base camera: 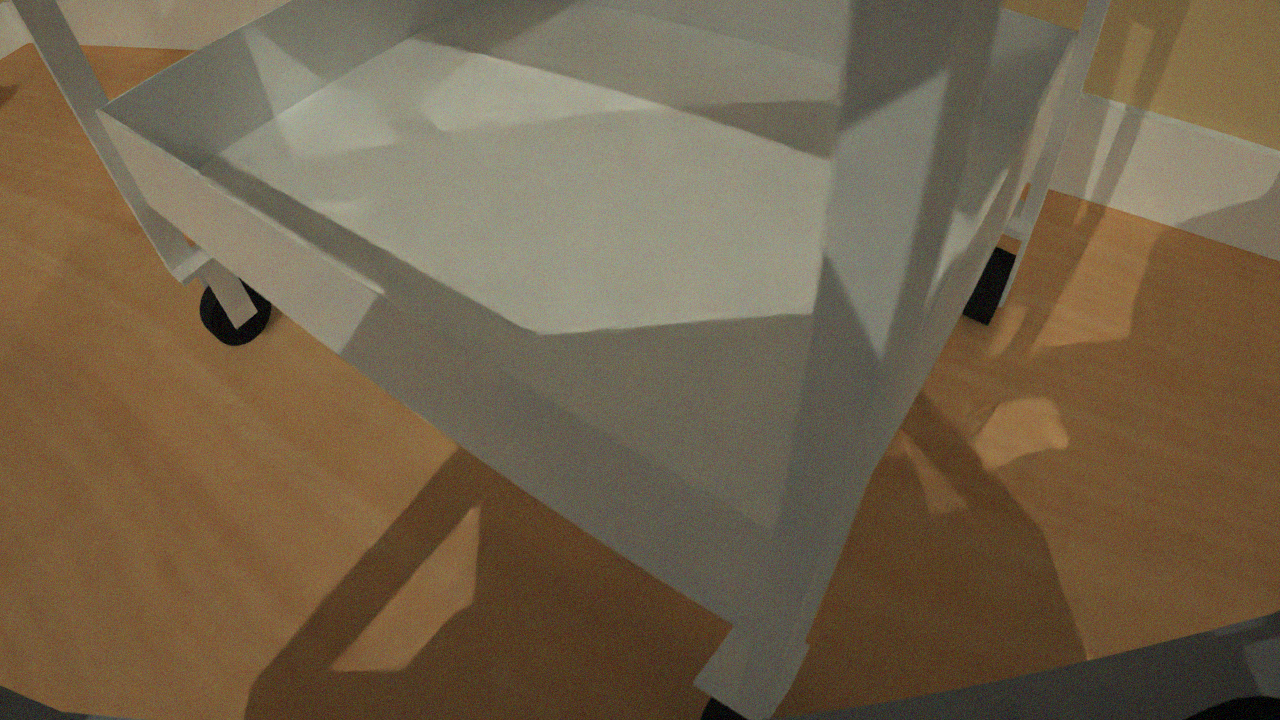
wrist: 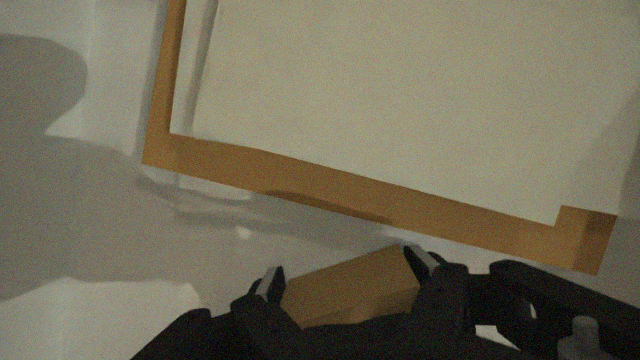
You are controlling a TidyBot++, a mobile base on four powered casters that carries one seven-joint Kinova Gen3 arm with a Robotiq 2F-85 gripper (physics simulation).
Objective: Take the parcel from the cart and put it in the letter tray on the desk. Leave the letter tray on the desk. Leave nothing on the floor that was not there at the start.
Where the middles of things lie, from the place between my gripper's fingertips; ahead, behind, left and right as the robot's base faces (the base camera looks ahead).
Labels:
Now: the brown cardboard parcel (wrist: 379, 283) 40 mm to the left of my hand and 20 mm above it.

